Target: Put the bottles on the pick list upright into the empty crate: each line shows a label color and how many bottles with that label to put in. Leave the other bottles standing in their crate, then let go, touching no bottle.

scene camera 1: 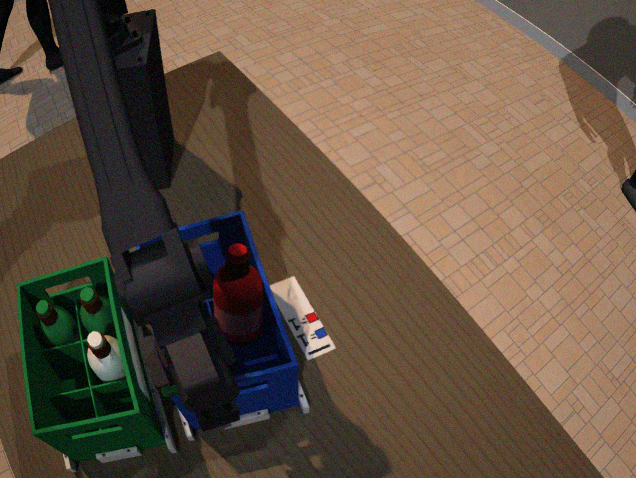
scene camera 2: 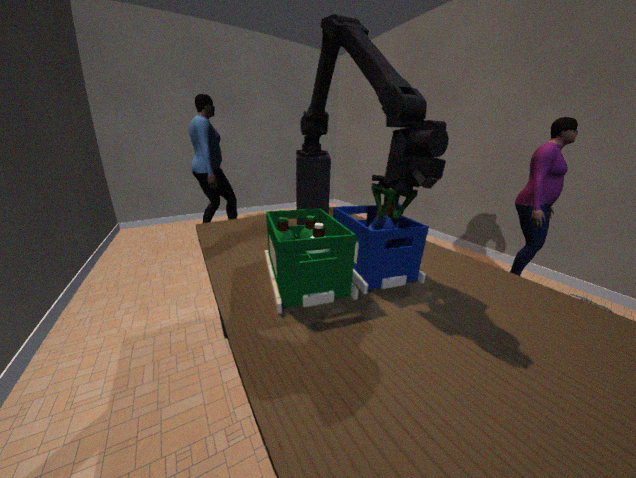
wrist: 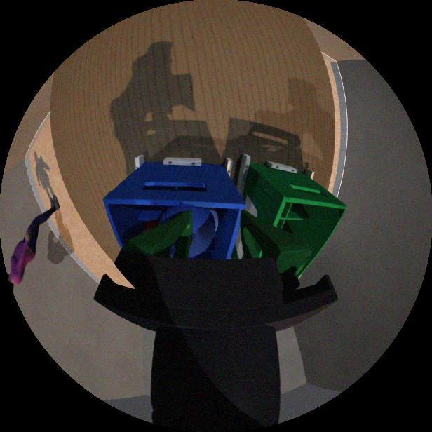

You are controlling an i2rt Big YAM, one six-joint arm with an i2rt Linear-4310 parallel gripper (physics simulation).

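Places are measured from the arm's base along level axes (x left, y up, z ahead), in centimetres.
Where they show: gripper, fingertip midpoint: [scene camera 2: 388, 218]; arm's base at its link origin: [scene camera 2: 311, 154].
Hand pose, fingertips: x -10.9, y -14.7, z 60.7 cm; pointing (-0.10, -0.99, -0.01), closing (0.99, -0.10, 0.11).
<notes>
Things, the pixels of their top centre, and the offset from my fingertips. Level surfaces: height alone.
- blue crate at its top centre: [scene camera 1: 206, 298] [scene camera 2: 375, 215] dx +8.4, dy -3.3, dz -12.6 cm
- red bottle at its top centre: [scene camera 1: 232, 261] dx +13.1, dy +3.5, dz -11.9 cm
- blue bottle at its top centre: [scene camera 2: 387, 201] dx +3.9, dy +3.1, dz -4.5 cm
- green crate at its top centre: [scene camera 1: 68, 342] [scene camera 2: 304, 221] dx -15.1, dy -3.3, dz -16.4 cm
- white bottle at its top centre: [scene camera 1: 94, 338] [scene camera 2: 318, 224] dx -10.8, dy -4.5, dz -15.7 cm
- pick list at its top centre: [scene camera 1: 300, 317] dx +23.4, dy -20.6, dz -11.2 cm
- wooden table at its surface level: dy -20.8 cm
The blue crate [scene camera 1: 269, 377] [scene camera 2: 393, 256] [wrist: 175, 185] holds a red bottle [scene camera 1: 238, 292], upright, and a blue bottle [scene camera 2: 381, 223] [wrist: 202, 230], partly hidden by the fingers. The green crate [scene camera 1: 92, 431] [scene camera 2: 316, 274] [wrist: 280, 185] beside it holds two green bottles [scene camera 1: 56, 327] [scene camera 1: 96, 313] and a white bottle [scene camera 1: 106, 362], standing. The pick list [scene camera 1: 294, 295] shows a red and a blue square; its counts are hard to read. My gripper [scene camera 2: 389, 213] [wrist: 215, 215] is partly open with green fingers at the blue bottle's top, gripping nothing; contact is unclear. The arm hides it in scene camera 1.
The two crates stand side by side on a wooden table [scene camera 1: 401, 370] [scene camera 2: 437, 400], with white blocks [scene camera 2: 393, 281] along their bases. The pick list lies close to the blue crate's outer side. Two people [scene camera 2: 205, 154] [scene camera 2: 544, 190] stand beyond the table.
</notes>
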